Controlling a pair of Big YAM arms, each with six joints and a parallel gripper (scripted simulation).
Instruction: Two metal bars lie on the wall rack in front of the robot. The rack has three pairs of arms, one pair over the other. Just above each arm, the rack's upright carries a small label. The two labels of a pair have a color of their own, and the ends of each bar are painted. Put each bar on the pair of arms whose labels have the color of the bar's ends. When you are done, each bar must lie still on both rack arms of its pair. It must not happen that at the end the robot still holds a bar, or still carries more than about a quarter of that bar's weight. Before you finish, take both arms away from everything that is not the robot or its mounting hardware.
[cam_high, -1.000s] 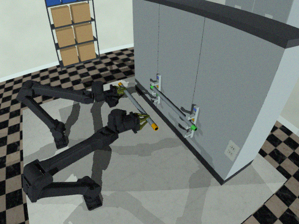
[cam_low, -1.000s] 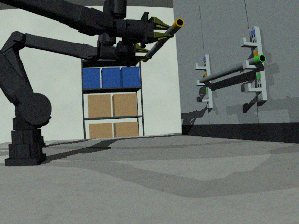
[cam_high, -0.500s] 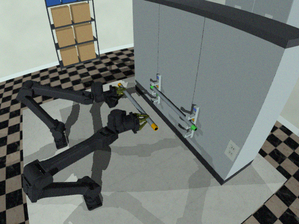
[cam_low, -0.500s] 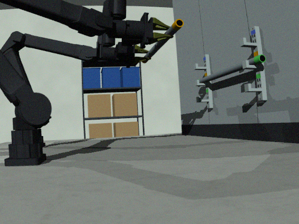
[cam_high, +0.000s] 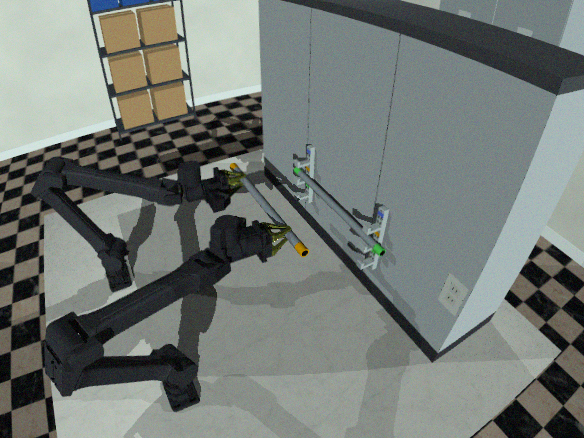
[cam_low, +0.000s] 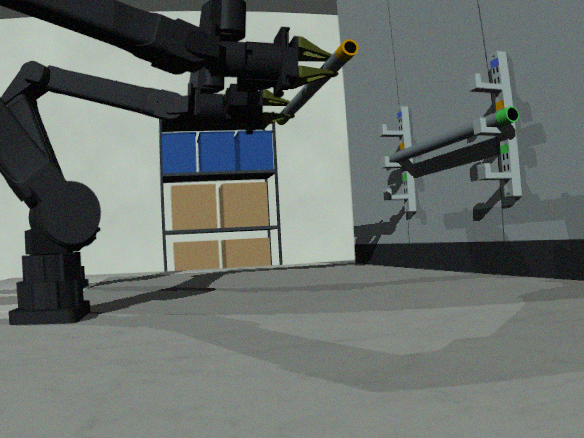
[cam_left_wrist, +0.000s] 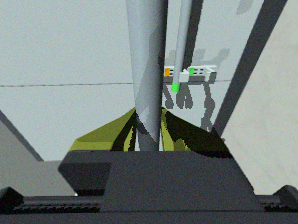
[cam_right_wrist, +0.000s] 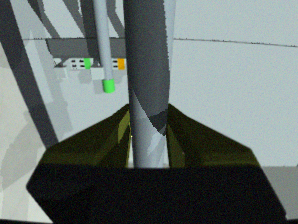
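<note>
The orange-ended bar is 20 mm ahead of my right hand and 150 mm to the left of it. Also, from my right hand: green-ended bar: 270 mm ahead, 100 mm to the left, 100 mm below; grey cabinet wall: 470 mm ahead, 120 mm to the left, 90 mm above; wall outlet: 230 mm ahead, 410 mm to the right, 60 mm below.
</note>
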